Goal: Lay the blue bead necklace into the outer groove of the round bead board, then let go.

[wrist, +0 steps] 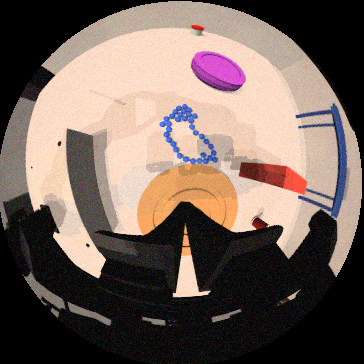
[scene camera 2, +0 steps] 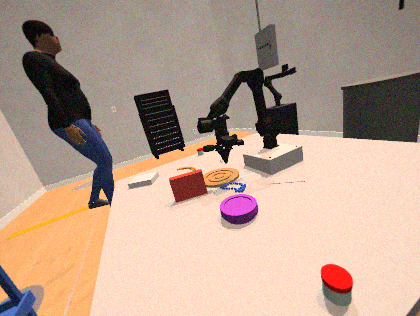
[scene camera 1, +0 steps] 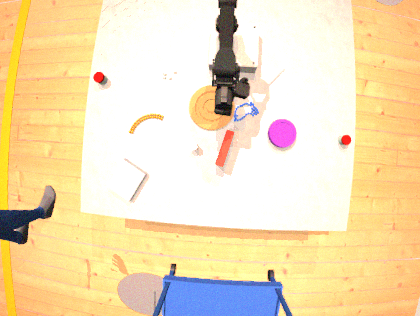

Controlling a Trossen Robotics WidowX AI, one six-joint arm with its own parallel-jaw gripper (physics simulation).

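Places are measured from the arm's base along level axes (x ahead, y left, z up), in metres.
Where they show: gripper, fingertip midpoint: (wrist: 184,205) (scene camera 2: 226,163); arm's base at its link origin: (scene camera 2: 271,146).
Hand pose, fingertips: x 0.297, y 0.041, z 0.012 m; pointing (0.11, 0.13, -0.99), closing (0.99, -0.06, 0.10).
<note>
Each offset is from my fingertips to the top centre of the thing.
The blue bead necklace (scene camera 1: 245,111) (scene camera 2: 234,187) (wrist: 172,142) lies on the table in an uneven loop, bunched at one end. It is beside the round bead board, off its grooves. The round bead board {0.024 m ahead, 0.064 m right, 0.074 m down} (scene camera 1: 199,111) (scene camera 2: 221,177) (wrist: 150,205) is orange wood with ring grooves and lies flat. My gripper (scene camera 2: 225,161) (wrist: 184,205) is shut, fingertips together, with nothing between them. It hangs above the board, clear of it, and hides part of it in the wrist view. In scene camera 1 the arm hides the fingertips and part of the board.
A red block {0.200 m ahead, 0.011 m left, 0.021 m up} (scene camera 1: 225,148) (scene camera 2: 188,185) (wrist: 272,175) stands near the board. A purple round dish {0.100 m ahead, 0.255 m left, 0.047 m down} (scene camera 1: 282,133) (scene camera 2: 239,208) (wrist: 218,71) is beyond the necklace. A yellow beaded arc {0.105 m ahead, 0.352 m right, 0.076 m down} (scene camera 1: 146,120), a white box {0.391 m ahead, 0.402 m right, 0.054 m down} (scene camera 2: 143,180) and red-topped jars (scene camera 1: 99,77) (scene camera 2: 336,280) are also on the table.
</note>
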